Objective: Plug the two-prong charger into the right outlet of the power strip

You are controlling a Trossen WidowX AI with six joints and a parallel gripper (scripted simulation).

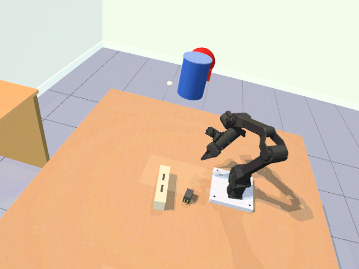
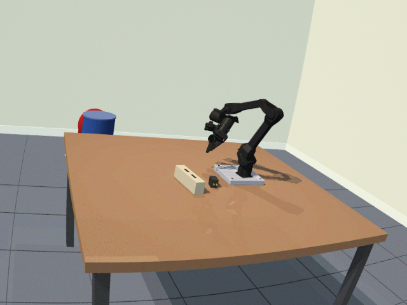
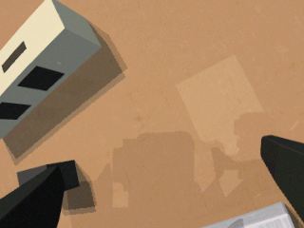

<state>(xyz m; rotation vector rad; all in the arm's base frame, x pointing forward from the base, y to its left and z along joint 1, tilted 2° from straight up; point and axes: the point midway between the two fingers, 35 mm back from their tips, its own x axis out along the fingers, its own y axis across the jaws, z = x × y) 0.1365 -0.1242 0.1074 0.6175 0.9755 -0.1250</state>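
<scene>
Now: the black two-prong charger 180 mm to the left of my gripper tip, 90 mm below it and 60 mm ahead of it.
</scene>
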